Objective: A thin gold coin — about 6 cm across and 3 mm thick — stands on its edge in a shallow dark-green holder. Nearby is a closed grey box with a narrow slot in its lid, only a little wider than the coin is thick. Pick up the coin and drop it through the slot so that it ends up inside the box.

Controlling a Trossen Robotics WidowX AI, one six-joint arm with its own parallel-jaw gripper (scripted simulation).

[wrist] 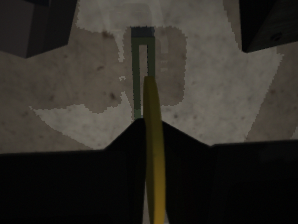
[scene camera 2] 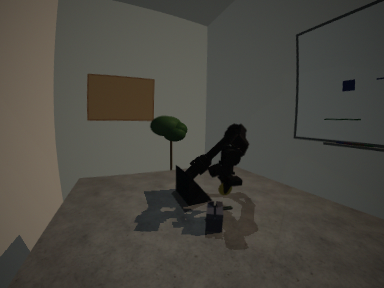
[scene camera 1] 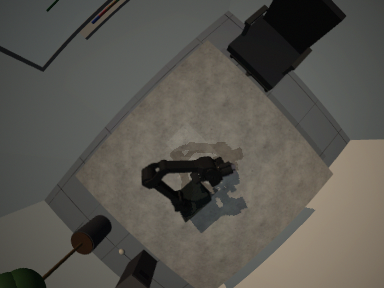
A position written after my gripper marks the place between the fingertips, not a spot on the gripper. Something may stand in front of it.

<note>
My gripper (wrist: 147, 126) carries a gold coin.
</note>
